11 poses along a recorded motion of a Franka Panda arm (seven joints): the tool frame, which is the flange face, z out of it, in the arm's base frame.
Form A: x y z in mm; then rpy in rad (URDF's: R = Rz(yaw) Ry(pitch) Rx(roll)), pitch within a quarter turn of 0, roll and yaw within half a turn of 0.
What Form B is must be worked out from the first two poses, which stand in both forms.
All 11 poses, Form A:
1: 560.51 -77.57 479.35 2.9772 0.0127 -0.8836
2: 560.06 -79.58 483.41 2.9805 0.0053 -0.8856
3: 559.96 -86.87 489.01 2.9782 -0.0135 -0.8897
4: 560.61 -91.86 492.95 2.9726 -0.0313 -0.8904
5: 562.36 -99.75 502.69 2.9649 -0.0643 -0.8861
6: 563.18 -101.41 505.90 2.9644 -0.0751 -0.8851
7: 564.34 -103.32 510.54 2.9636 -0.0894 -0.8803
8: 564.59 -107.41 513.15 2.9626 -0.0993 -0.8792
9: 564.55 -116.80 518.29 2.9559 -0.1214 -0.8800
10: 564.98 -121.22 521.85 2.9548 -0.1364 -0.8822
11: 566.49 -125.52 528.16 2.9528 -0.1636 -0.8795
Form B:
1: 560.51 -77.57 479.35 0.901 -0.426 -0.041 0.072
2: 560.06 -79.58 483.41 0.901 -0.427 -0.037 0.072
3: 559.96 -86.87 489.01 0.899 -0.429 -0.029 0.077
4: 560.61 -91.86 492.95 0.899 -0.430 -0.022 0.083
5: 562.36 -99.75 502.69 0.898 -0.429 -0.009 0.093
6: 563.18 -101.41 505.90 0.898 -0.429 -0.004 0.096
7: 564.34 -103.32 510.54 0.899 -0.428 0.002 0.099
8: 564.59 -107.41 513.15 0.898 -0.427 0.007 0.102
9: 564.55 -116.80 518.29 0.897 -0.428 0.015 0.109
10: 564.98 -121.22 521.85 0.896 -0.430 0.022 0.113
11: 566.49 -125.52 528.16 0.895 -0.429 0.034 0.120
